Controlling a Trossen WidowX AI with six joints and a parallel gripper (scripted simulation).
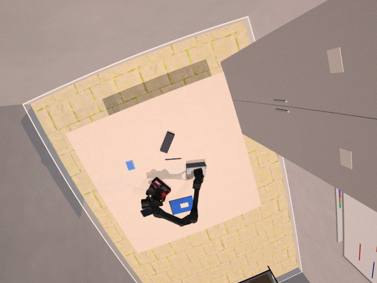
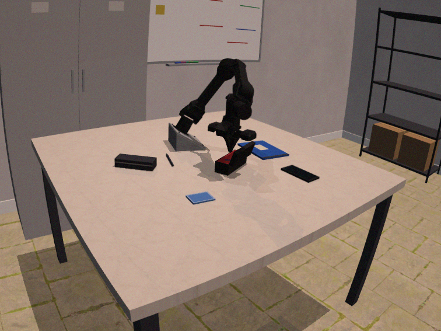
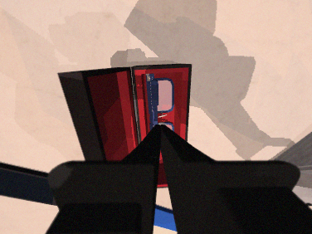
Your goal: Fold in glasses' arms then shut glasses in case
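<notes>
My hand is 60 mm above the glasses case and 40 mm to the right of it. From my hand the other things lie so: black lid: 50 mm to the left, 40 mm below, 20 mm ahead; small blue card: 220 mm to the right, 160 mm ahead, 100 mm below; black box: 320 mm to the right, 180 mm behind, 90 mm below.
</notes>
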